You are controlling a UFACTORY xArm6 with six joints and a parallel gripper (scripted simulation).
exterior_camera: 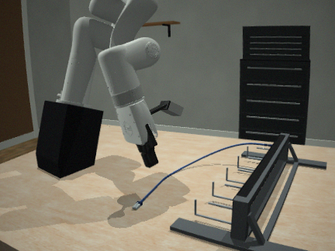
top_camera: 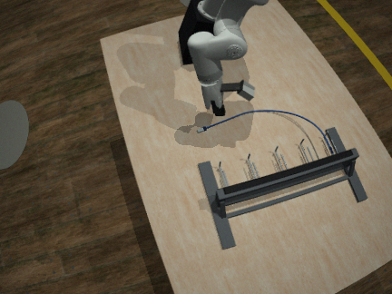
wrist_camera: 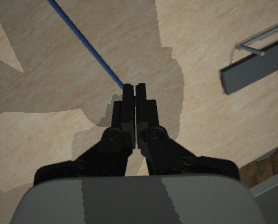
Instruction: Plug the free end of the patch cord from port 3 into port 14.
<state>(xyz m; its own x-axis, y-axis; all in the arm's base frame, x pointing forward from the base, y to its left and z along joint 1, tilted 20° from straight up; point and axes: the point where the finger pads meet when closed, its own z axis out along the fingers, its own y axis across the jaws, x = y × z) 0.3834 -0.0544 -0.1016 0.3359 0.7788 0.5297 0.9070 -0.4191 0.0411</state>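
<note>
The plug is 60 mm to the right of my hand and 110 mm below it.
</note>
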